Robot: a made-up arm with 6 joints.
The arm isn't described. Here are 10 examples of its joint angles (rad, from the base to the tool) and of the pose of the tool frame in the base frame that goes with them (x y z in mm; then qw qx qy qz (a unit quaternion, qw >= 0)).
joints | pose
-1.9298 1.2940 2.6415 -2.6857 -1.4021 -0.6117 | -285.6 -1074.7 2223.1 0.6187 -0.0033 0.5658 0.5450
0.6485 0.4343 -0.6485 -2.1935 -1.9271 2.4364 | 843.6 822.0 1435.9 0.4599 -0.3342 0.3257 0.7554
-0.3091 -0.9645 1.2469 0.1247 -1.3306 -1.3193 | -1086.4 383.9 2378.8 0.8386 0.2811 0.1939 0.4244
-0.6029 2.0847 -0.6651 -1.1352 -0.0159 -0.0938 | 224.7 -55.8 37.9 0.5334 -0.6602 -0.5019 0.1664
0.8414 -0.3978 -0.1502 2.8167 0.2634 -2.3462 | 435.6 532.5 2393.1 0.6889 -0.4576 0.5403 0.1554
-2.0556 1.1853 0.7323 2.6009 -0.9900 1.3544 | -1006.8 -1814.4 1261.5 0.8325 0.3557 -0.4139 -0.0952
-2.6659 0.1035 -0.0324 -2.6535 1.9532 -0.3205 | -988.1 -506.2 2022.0 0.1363 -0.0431 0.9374 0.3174
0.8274 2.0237 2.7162 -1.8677 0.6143 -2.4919 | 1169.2 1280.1 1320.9 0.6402 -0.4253 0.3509 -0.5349
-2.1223 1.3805 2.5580 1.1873 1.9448 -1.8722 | -566.3 -1272.4 2049.1 0.5598 -0.3155 0.7088 -0.2908
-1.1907 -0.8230 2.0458 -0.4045 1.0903 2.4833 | -529.6 1419.0 1817.4 0.0980 0.5320 -0.7398 -0.4002
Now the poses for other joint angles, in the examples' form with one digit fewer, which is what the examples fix.
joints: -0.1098 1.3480 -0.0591 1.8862 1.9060 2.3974
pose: 1381 -6 478 0.746 -0.489 -0.350 -0.287
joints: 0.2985 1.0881 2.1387 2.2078 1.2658 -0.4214
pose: 1393 549 2327 0.590 -0.704 -0.121 -0.376
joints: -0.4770 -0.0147 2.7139 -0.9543 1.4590 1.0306
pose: -654 291 2245 0.479 0.301 -0.806 0.173
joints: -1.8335 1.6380 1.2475 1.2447 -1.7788 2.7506
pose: -587 -1881 731 0.278 0.391 -0.673 -0.563
